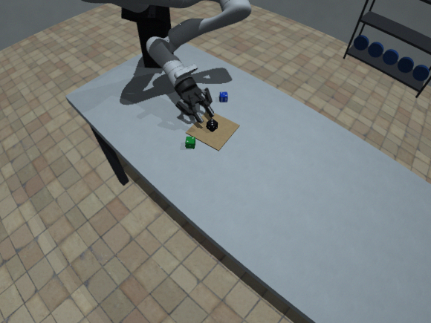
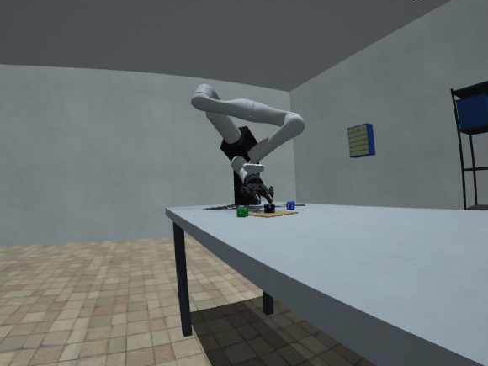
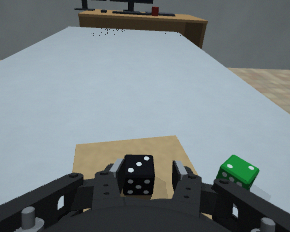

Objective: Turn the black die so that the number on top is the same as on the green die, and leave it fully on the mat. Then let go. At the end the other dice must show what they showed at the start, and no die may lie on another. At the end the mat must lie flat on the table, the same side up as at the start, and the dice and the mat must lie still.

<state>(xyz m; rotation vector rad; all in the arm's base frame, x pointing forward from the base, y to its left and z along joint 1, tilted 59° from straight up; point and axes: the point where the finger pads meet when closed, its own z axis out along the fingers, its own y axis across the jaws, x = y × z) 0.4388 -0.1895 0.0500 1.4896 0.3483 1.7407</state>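
My hand is 30 mm short of the black die and 30 mm above it. Also, from my hand: tan mat (30 mm ahead, 10 mm to the right, 50 mm below); blue die (10 mm ahead, 160 mm to the left, 40 mm below); green die (100 mm to the right, 40 mm below).
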